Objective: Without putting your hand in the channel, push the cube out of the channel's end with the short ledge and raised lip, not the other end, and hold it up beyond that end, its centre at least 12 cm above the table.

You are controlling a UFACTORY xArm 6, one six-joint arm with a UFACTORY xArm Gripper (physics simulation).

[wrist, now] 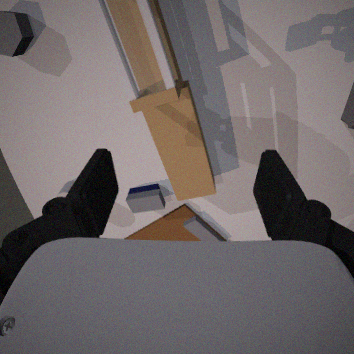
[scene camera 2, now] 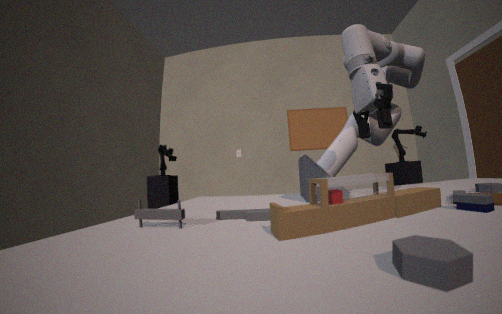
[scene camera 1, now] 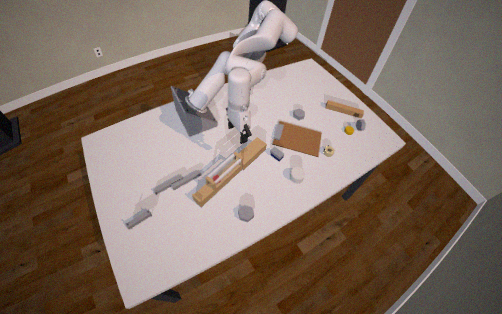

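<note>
The wooden channel [scene camera 1: 253, 153] [scene camera 2: 350, 216] [wrist: 182, 160] lies on the table, its middle under a clear cover on posts. The red cube [scene camera 1: 216, 178] [scene camera 2: 335, 196] is inside, near the end with the short ledge and raised lip [scene camera 1: 199, 197] [scene camera 2: 276, 216], at the left in both scene views. The cube does not show in the wrist view. The longer, flat ledge is at the other end. My gripper [scene camera 1: 238, 131] [scene camera 2: 374, 131] [wrist: 185, 169] is open and empty, high above the table near the long-ledge end, pointing down.
A long grey stick [scene camera 1: 186, 180] [scene camera 2: 242, 215] lies beside the channel, and a grey bar with prongs [scene camera 1: 138, 219] [scene camera 2: 160, 214] lies farther left. A blue-and-grey block [scene camera 1: 277, 153] [scene camera 2: 474, 202] [wrist: 145, 200], a brown board [scene camera 1: 300, 140], a white cylinder [scene camera 1: 297, 174] and a grey hexagonal block [scene camera 1: 246, 213] [scene camera 2: 432, 262] are around the channel.
</note>
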